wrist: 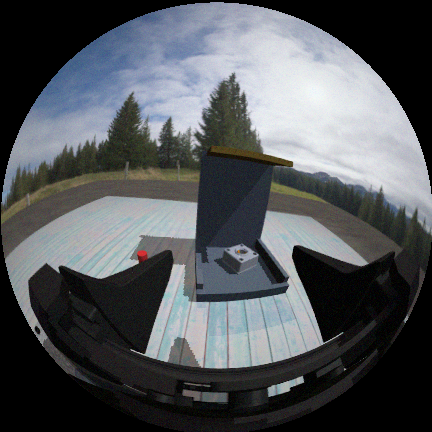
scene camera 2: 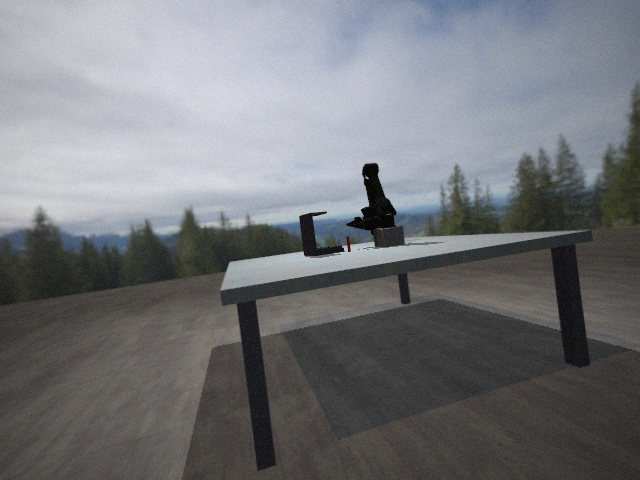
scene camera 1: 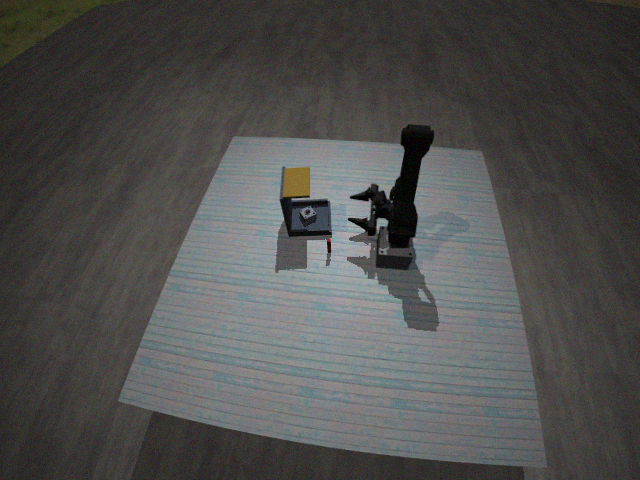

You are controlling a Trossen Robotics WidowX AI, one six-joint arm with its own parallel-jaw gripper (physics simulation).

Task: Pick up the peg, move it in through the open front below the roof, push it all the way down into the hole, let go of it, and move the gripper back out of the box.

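Where they show: gripper, fingertip midpoint: (wrist: pixel 234 255) (scene camera 2: pixel 349 225) (scene camera 1: pixel 348 207); arm's base at its link origin: (scene camera 2: pixel 388 227) (scene camera 1: pixel 398 239).
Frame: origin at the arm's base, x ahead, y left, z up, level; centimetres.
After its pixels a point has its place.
The red peg (scene camera 1: pixel 328 245) @[x 24.6, y -0.8, z -4.5 cm] (scene camera 2: pixel 348 243) @[x 24.6, y -1.0, z -5.5 cm] (wrist: pixel 142 256) @[x 23.8, y -1.8, z -2.0 cm] stands upright on the table beside the box; in the wrist view its lower part is hidden behind the left finger. The box has a dark floor tray (scene camera 1: pixel 323 225) @[x 26.8, y -13.1, z -9.1 cm] (wrist: pixel 240 288) @[x 24.6, y -15.9, z -7.7 cm], a tall back wall (scene camera 2: pixel 308 235) @[x 40.8, y -14.4, z 1.1 cm] (wrist: pixel 232 200) @[x 39.9, y -15.8, z 2.5 cm] and a yellow roof (scene camera 1: pixel 296 181) @[x 35.4, y -16.5, z 12.5 cm] (scene camera 2: pixel 314 213) @[x 37.7, y -9.5, z 12.1 cm] (wrist: pixel 250 155) @[x 30.8, y -15.7, z 11.8 cm]. A grey block (scene camera 1: pixel 307 215) @[x 33.1, y -15.9, z -6.0 cm] (wrist: pixel 240 260) @[x 30.0, y -16.7, z -6.0 cm] with the hole in its top sits on the tray, turned at an angle. My gripper (scene camera 1: pixel 349 208) @[x 17.1, y -11.5, z 3.7 cm] (wrist: pixel 234 255) @[x 17.1, y -11.5, z 3.7 cm] is open and empty, above the table, in front of the box and apart from the peg.
The arm's base (scene camera 1: pixel 393 258) @[x 2.1, y 6.1, z -2.3 cm] (scene camera 2: pixel 388 236) @[x 4.7, y 5.8, z -4.6 cm] stands on the table (scene camera 1: pixel 330 361) @[x 23.7, y 38.8, z -9.9 cm] (scene camera 2: pixel 289 272) @[x 69.6, y 42.1, z -9.8 cm], to the right of the box in both scene views. Low rims (wrist: pixel 272 261) @[x 30.5, y -23.7, z -6.8 cm] edge the box's tray, and the roof overhangs its back part.
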